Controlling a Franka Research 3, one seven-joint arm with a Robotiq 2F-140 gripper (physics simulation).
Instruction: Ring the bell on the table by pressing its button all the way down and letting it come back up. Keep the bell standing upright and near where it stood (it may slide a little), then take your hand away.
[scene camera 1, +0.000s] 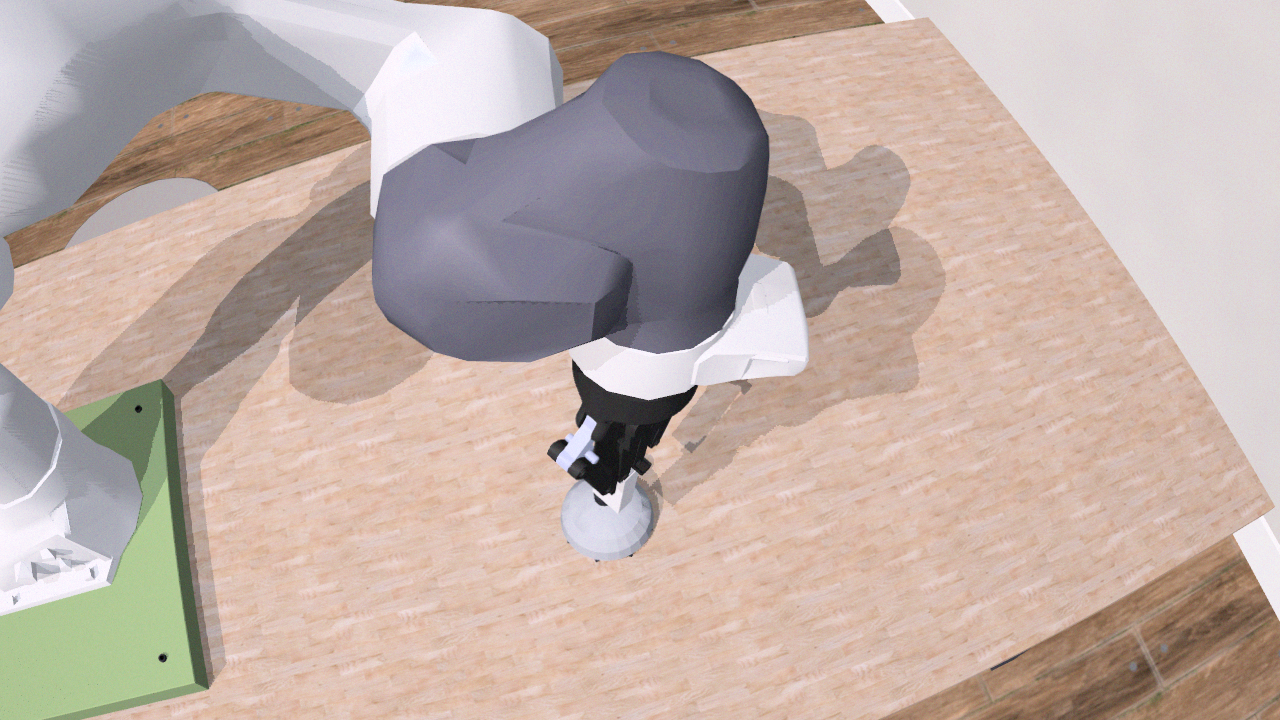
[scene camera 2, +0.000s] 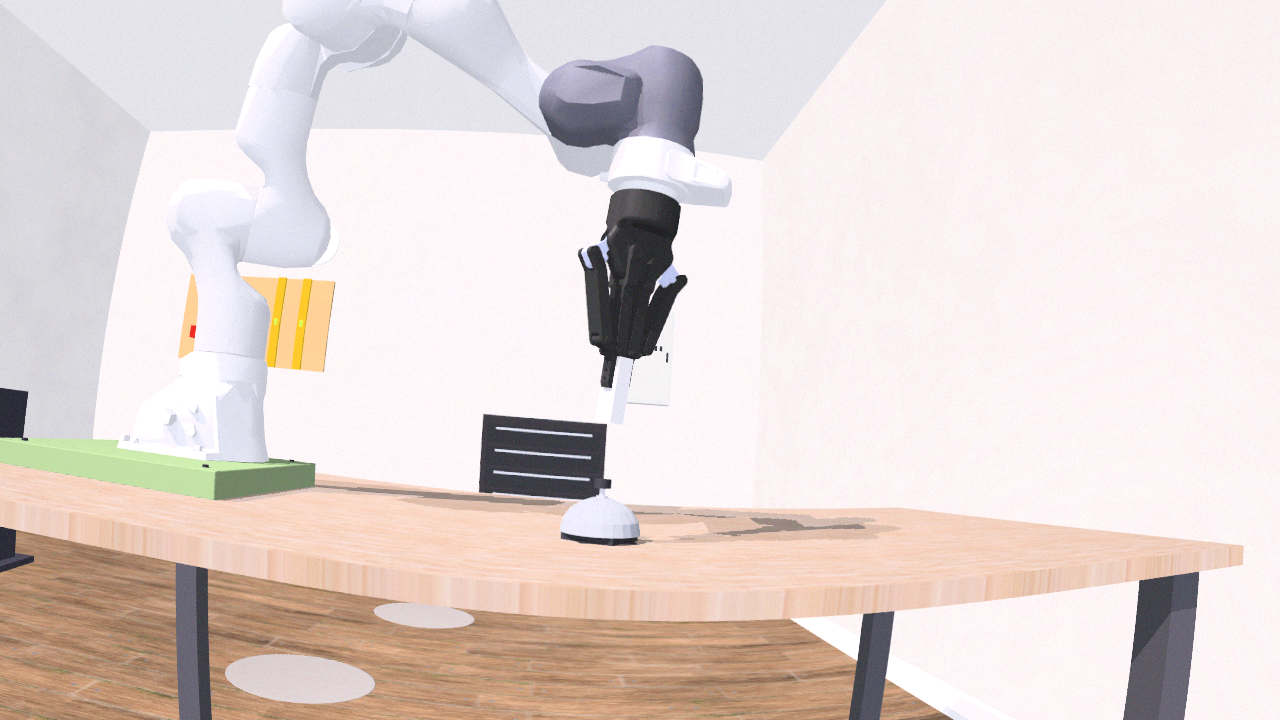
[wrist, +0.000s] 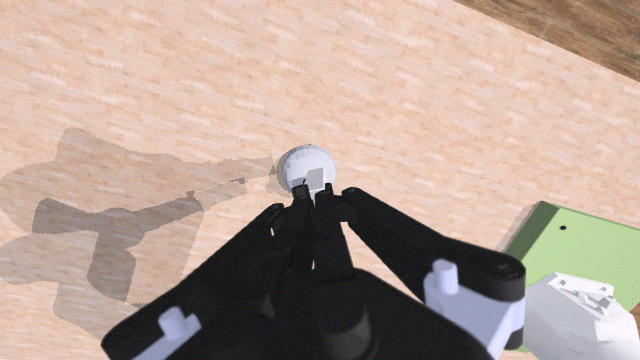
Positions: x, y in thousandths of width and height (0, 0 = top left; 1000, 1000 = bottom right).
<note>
In view: the gripper (scene camera 2: 475, 587) and a silver dome bell (scene camera 1: 468, 740).
The silver dome bell also shows in scene camera 2 (scene camera 2: 470, 723) and in the wrist view (wrist: 463, 457). The gripper shows as well in scene camera 1 (scene camera 1: 479, 690) and in the wrist view (wrist: 498, 504).
</note>
